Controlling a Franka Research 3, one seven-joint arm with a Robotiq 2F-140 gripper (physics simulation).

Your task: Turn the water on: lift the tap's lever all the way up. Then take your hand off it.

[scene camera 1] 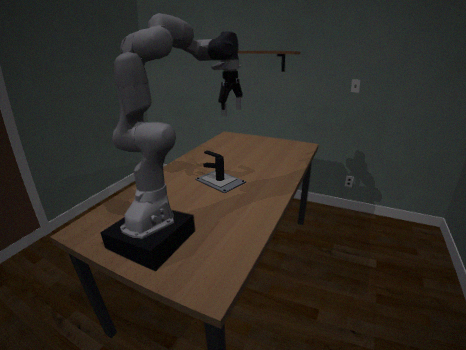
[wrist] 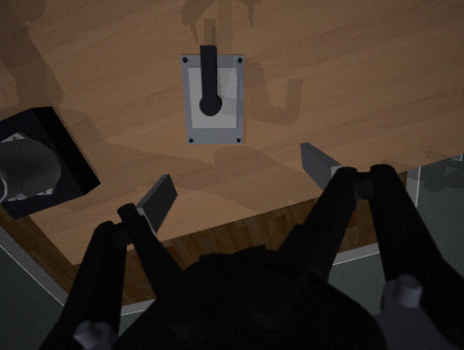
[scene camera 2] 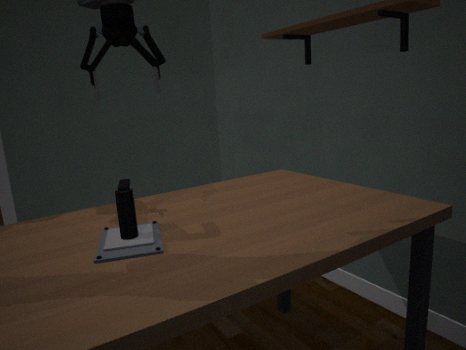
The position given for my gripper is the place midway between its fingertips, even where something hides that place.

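Observation:
Scene camera 2 shows my gripper (scene camera 2: 129,96) and a grey base plate (scene camera 2: 121,254). In the wrist view are a black lever (wrist: 209,104), the grey base plate (wrist: 194,135) and my gripper (wrist: 235,170).

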